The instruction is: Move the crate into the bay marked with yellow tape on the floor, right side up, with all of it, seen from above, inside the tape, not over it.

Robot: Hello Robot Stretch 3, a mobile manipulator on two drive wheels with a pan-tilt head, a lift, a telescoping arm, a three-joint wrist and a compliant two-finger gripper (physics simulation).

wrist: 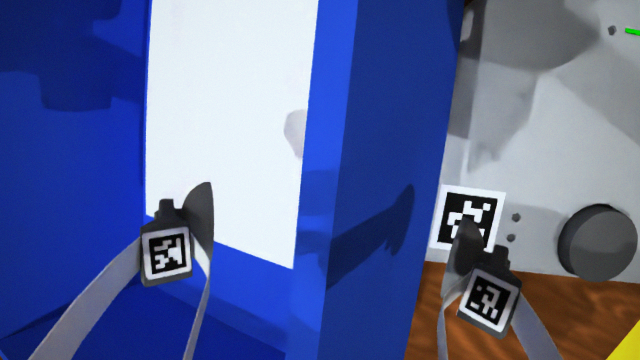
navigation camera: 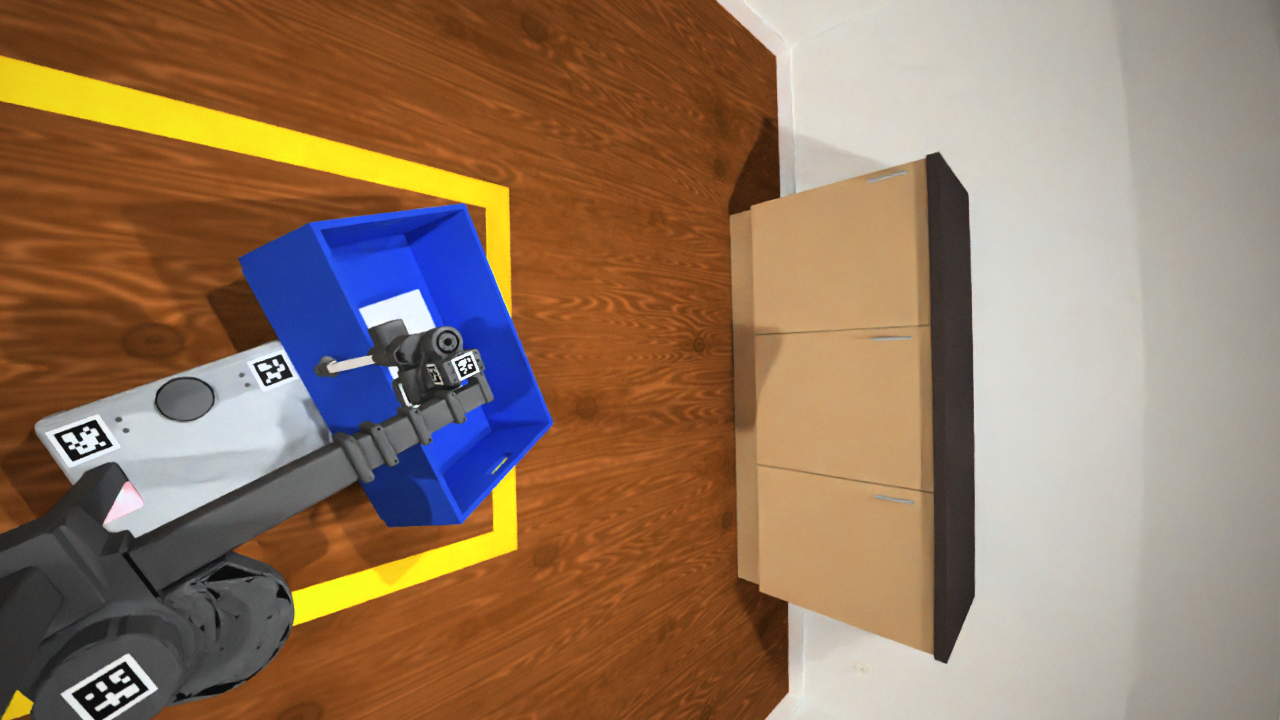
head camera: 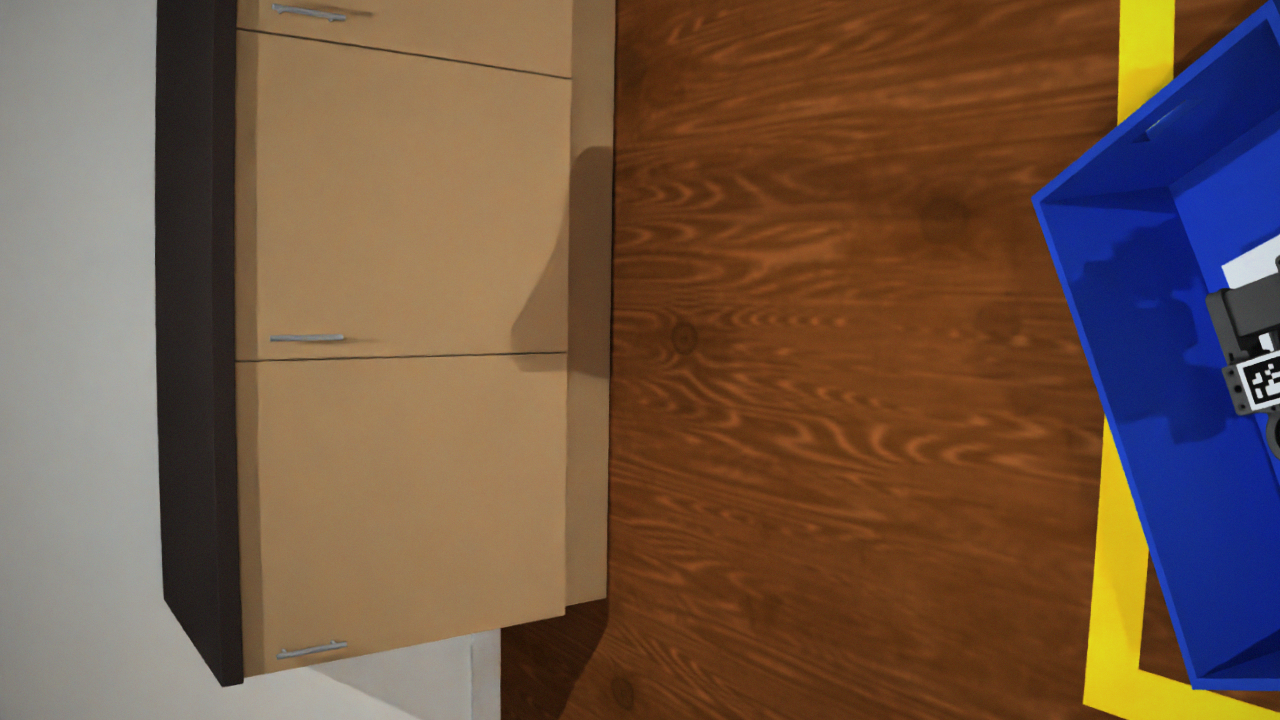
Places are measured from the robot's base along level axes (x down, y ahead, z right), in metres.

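Pixels of known places: gripper, between the fingertips: (navigation camera: 362, 353); robot's base, origin of its link: (wrist: 518, 198) (navigation camera: 187, 396).
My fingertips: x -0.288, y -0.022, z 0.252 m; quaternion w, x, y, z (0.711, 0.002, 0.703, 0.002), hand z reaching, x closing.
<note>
Ahead of a thing's pixels: the offset from my fingertips to its middle. "*": to the spot under its first point.
The blue crate @[dx +0.107, dy -0.068, dz +0.140 m] (head camera: 1087, 268) (navigation camera: 313, 304) (wrist: 385, 125) stands upright, open side up, turned at an angle to the bay's yellow tape (head camera: 1114, 573) (navigation camera: 402, 575) (wrist: 631, 345). Its far rim and a corner overlap the tape's far strip in the head and navigation views. These slanted views do not settle whether it lies over the tape seen from above. My gripper (navigation camera: 364, 380) (wrist: 331, 228) is open, its fingers apart on both sides of the crate's near wall, one inside and one outside. In the wrist view, gaps show between the fingers and the wall.
A white panel (head camera: 1253, 261) (navigation camera: 398, 308) (wrist: 225, 100) shows inside the crate. My grey base (navigation camera: 205, 456) (wrist: 525, 160) is close beside the crate's near wall. My arm (navigation camera: 259, 501) reaches over the crate. A tan cabinet @[* dx -0.253, dy -0.801, dz +1.437 m] (head camera: 402, 223) (navigation camera: 841, 394) with a dark top stands beyond the bay, against the wall.
</note>
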